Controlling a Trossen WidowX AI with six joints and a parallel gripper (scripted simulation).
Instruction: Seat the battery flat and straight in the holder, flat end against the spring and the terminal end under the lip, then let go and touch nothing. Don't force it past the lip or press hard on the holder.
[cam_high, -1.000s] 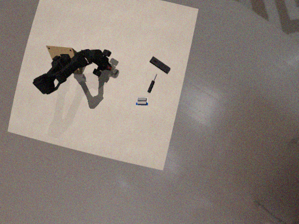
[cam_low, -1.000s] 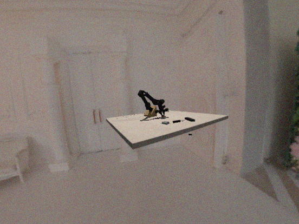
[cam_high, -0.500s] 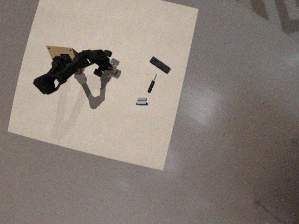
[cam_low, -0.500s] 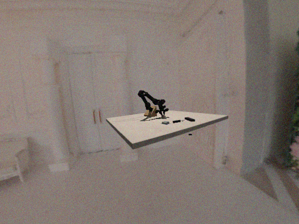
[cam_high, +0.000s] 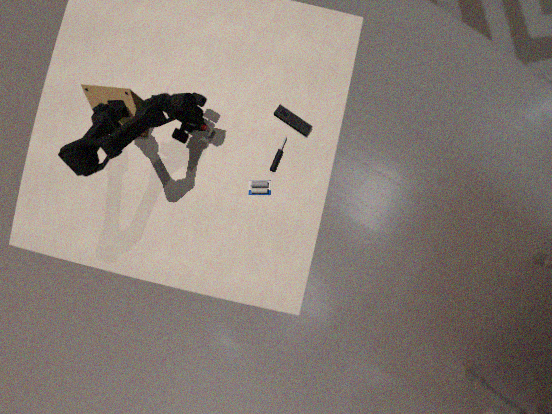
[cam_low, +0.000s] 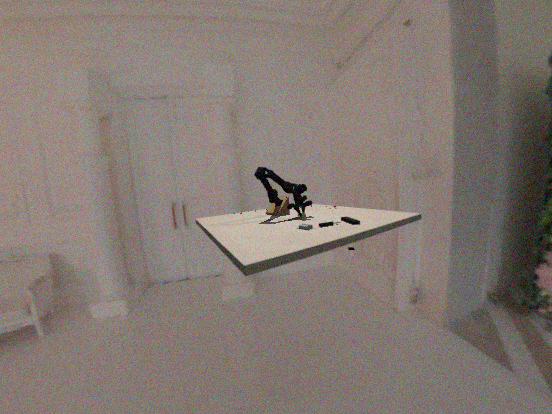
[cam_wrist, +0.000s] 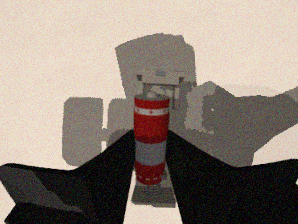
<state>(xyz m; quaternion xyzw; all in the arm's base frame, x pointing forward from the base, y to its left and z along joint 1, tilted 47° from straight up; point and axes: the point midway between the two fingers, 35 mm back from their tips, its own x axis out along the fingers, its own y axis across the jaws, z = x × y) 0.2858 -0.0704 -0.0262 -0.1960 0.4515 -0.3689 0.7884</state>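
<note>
Right now my gripper tip is 1 cm below the battery. The rest, counted from my gripper tip: dark screwdriver 31 cm ahead, 8 cm to the right, 1 cm below; dark flat bar 36 cm ahead, 5 cm to the left.
</note>
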